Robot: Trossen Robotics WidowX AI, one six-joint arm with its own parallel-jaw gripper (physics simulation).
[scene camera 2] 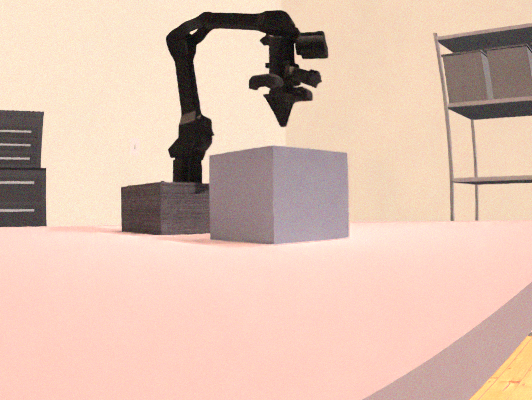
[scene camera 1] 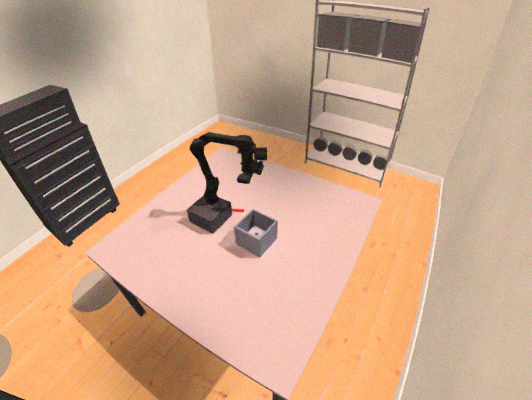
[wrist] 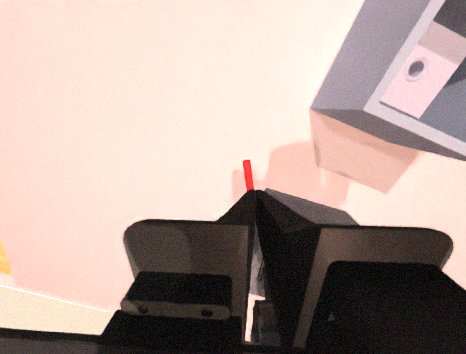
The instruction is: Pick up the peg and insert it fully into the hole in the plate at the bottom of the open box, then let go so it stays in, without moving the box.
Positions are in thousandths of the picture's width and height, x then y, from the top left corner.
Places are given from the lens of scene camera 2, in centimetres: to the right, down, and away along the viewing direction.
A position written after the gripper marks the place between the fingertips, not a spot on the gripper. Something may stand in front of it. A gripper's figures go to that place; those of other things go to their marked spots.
gripper (scene camera 2: 533, 319): 4, -15, 105
grey-blue box (scene camera 2: 514, 489): 1, -1, 71
